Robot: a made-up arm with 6 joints.
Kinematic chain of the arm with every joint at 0, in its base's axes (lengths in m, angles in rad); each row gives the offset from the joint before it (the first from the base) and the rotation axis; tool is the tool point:
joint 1: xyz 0 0 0.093 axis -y
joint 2: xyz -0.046 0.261 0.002 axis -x
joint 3: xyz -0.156 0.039 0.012 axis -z
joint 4: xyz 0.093 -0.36 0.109 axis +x
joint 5: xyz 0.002 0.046 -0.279 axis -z
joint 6: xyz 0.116 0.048 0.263 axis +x
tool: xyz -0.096 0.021 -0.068
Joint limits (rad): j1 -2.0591..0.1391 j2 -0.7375..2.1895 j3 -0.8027..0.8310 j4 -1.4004..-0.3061 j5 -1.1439..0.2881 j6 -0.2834..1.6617
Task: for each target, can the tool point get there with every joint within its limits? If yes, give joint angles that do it. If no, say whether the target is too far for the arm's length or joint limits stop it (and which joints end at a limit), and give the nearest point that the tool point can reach.
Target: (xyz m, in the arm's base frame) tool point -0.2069 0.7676 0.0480
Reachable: no: joint limits stop it (at a limit: joint 1, joint 2, joint 4, joint 5, joint 6) | nearest point -0.2234 0.4635 0.1802 | short by 0.332 m
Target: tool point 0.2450 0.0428 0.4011
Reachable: yes | joints -1.5602 0.9740 0.4994 -1.2696 -0.2892 0.6382
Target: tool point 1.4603 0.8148 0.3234
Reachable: no: too far | nearest point 0.4820 0.4148 0.2979 | short by 1.057 m
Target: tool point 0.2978 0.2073 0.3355
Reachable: yes | joints -1.4490 1.5239 0.2225 -1.1181 -0.3703 0.4932
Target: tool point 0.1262 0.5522 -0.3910
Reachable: no: joint limits stop it (at a limit: joint 1, joint 2, joint 4, joint 5, joint 6) | nearest point 0.1059 0.4231 -0.1234 | short by 0.298 m
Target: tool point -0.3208 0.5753 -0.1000
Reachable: no: joint limits stop it (at a limit: joint 1, joint 2, joint 3, joint 4, joint 5, joint 6) | nearest point -0.3905 0.4160 0.0896 | short by 0.257 m
